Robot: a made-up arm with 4 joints. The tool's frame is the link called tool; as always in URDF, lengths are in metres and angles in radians.
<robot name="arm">
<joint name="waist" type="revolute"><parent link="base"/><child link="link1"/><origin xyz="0.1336 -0.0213 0.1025" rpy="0 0 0"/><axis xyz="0.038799 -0.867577 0.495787"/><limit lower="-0.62" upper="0.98" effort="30" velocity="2.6"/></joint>
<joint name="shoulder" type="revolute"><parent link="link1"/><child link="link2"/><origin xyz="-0.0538 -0.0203 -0.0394" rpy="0 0 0"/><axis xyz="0 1 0"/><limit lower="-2.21" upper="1.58" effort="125" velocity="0.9"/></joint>
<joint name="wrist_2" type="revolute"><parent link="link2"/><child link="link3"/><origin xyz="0.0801 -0.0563 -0.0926" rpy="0 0 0"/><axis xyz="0.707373 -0.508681 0.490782"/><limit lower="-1.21" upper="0.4" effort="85" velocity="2.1"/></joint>
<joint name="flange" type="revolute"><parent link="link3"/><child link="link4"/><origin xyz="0.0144 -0.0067 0.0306" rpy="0 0 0"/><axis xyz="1 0 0"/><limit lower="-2.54" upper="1.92" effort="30" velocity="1.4"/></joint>
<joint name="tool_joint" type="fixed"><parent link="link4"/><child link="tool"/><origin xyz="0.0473 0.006 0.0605" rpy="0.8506 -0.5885 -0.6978"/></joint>
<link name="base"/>
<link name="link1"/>
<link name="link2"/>
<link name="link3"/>
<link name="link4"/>
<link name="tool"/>
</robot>
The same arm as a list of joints. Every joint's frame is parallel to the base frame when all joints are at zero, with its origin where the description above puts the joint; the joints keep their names.
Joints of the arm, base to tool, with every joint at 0 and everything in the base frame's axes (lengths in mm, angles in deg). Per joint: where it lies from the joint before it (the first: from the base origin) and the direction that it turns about. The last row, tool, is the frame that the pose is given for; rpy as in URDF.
waist: axis 0.038799 -0.867577 0.495787 origin 133.6 -21.3 102.5
shoulder: axis 0 1 0 origin -53.8 -20.3 -39.4
wrist_2: axis 0.707373 -0.508681 0.490782 origin 80.1 -56.3 -92.6
flange: axis 1 0 0 origin 14.4 -6.7 30.6
tool: origin 47.3 6 60.5 rpy 48.74 -33.72 -39.98
Joint limits (deg, base to tool): -35.52..56.15 -126.62..90.53 -69.33..22.92 -145.53..110.01

